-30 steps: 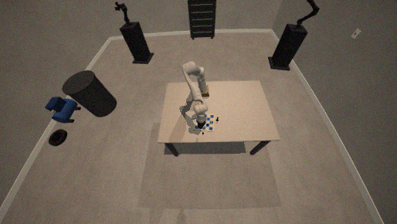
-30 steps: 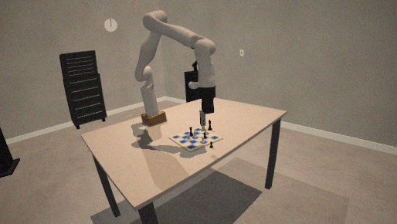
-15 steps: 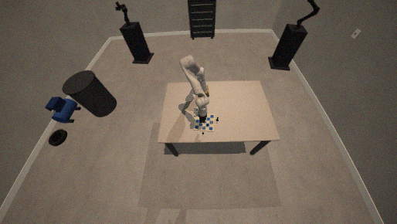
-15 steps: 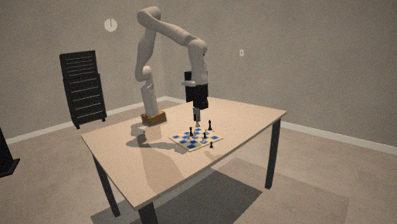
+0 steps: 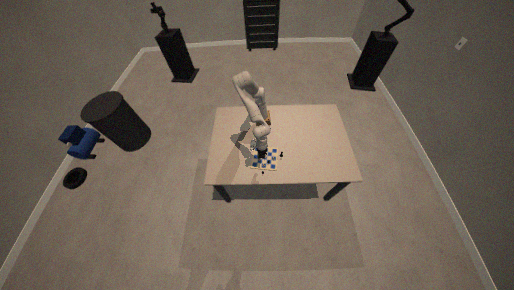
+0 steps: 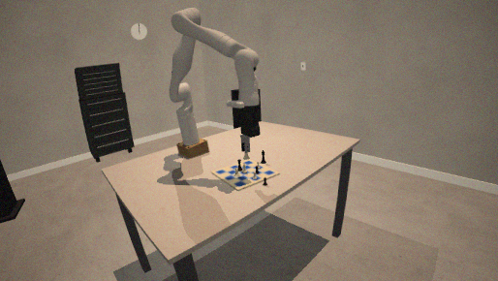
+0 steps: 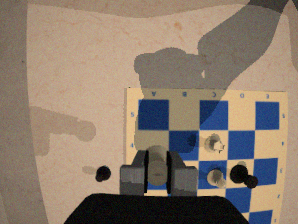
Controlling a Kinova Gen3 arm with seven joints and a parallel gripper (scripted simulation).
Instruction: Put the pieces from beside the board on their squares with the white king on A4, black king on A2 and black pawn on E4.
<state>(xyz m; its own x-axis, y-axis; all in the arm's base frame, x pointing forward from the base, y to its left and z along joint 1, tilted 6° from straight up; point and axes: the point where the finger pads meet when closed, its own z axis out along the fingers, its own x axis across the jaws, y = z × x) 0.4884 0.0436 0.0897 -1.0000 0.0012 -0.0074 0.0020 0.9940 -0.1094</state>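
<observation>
The blue-and-cream chessboard lies 7 cm behind my hand, 4 cm to the left of it and 15 cm below it. Round my hand: white king (1 cm below); then black king (11 cm behind, 17 cm to the left, 12 cm below).
</observation>
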